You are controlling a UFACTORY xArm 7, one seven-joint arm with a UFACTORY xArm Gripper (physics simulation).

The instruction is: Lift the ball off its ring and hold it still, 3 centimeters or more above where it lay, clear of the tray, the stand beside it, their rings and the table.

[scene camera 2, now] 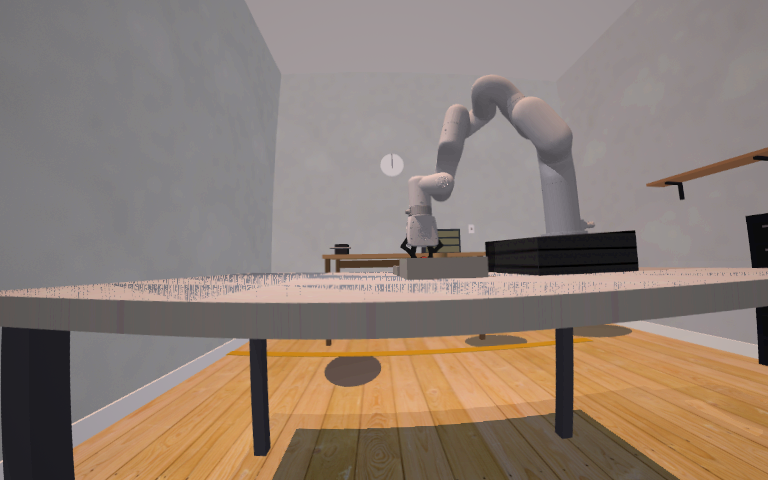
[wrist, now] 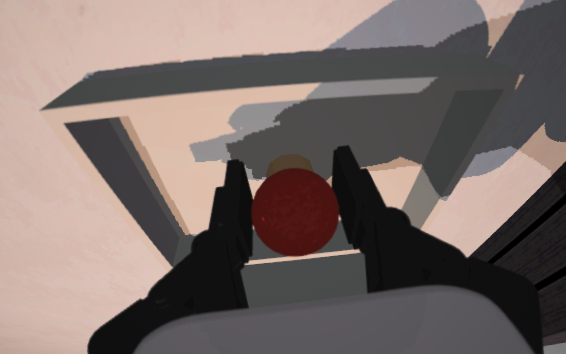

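Pixels of known places: gripper, between the fingertips: point(wrist: 290, 173); arm's base, origin of its link: point(scene camera 2: 563, 235).
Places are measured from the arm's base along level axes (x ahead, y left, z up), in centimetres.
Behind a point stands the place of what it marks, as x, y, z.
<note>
The red ball point(wrist: 295, 212) @[41.6, -11.9, -5.7] is between the two black fingers in the wrist view, both finger pads against its sides. A small red part of the ball point(scene camera 2: 422, 257) @[41.7, -9.2, -5.2] shows at the tray's top edge in scene camera 2. My gripper point(scene camera 2: 421, 254) @[41.4, -11.5, -8.7] point(wrist: 290, 173) @[41.4, -11.5, -8.7] is shut on the ball, fingers pointing down at the tray. A brown round piece, seemingly the ring point(wrist: 289, 162) @[41.4, -11.6, -9.5], shows partly behind the ball; whether they touch is hidden. The grey tray point(scene camera 2: 444, 268) point(wrist: 150, 89) has raised walls around this spot. I cannot clearly tell the stand's shape.
A small grey piece point(scene camera 2: 396, 270) @[50.2, -5.0, -9.0] shows at the tray's left end. The black robot base block point(scene camera 2: 589, 253) @[3.2, 13.5, -5.7] stands right of the tray on the pale table point(scene camera 2: 339, 291) @[59.0, 36.8, -10.5]. Tray walls rise on the sides of the fingers. Arm shadows fall across the tray floor.
</note>
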